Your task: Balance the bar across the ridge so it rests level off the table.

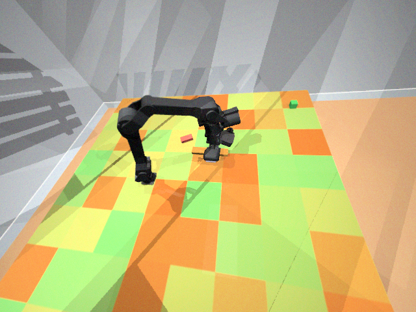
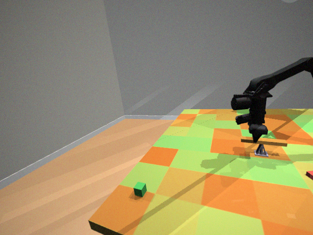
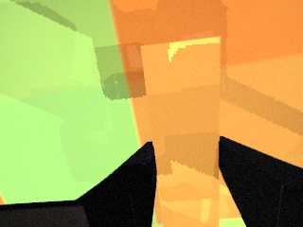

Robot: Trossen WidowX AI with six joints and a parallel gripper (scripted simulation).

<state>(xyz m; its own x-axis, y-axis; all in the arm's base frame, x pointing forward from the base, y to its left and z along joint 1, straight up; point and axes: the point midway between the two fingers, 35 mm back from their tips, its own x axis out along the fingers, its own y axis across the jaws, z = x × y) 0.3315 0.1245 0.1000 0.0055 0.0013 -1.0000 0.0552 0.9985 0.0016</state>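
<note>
My gripper tip is 30 mm past the orange bar. Also, from my gripper tip: red block 180 mm behind, 130 mm to the left, 60 mm below; green cube 410 mm ahead, 380 mm to the left, 50 mm below.
</note>
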